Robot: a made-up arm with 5 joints.
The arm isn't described. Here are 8 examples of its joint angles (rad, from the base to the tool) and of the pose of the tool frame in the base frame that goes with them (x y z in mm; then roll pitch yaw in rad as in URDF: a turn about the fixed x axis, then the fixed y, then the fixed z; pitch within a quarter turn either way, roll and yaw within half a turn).
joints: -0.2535 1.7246 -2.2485 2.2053 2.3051
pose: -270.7 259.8 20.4 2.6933 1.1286 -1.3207
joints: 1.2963 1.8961 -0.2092 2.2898 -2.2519
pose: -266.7 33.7 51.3 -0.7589 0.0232 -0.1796
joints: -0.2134 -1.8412 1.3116 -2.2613 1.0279
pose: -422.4 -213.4 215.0 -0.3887 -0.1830 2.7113
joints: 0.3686 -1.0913 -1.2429 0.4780 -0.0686
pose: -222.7 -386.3 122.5 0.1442 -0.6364 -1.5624
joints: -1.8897 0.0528 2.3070 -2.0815 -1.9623
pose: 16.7 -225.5 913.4 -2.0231 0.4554 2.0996
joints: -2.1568 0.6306 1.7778 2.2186 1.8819
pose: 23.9 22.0 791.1 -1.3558 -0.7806 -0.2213
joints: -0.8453 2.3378 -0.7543 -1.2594 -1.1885
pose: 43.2 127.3 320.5 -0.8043 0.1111 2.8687
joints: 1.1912 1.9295 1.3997 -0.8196 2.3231
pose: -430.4 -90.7 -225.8 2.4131 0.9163 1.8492
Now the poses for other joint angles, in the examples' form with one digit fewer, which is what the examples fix.
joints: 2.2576 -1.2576 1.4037 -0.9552 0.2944
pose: 422 -255 -26 -2.353 -0.055 1.188
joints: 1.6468 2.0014 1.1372 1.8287 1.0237
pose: -120 153 -248 -0.849 1.037 2.363
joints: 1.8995 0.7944 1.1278 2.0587 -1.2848
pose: 170 114 -311 -0.535 -1.239 -0.637
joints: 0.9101 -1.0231 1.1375 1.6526 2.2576
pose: -70 -364 -417 1.772 0.558 2.098
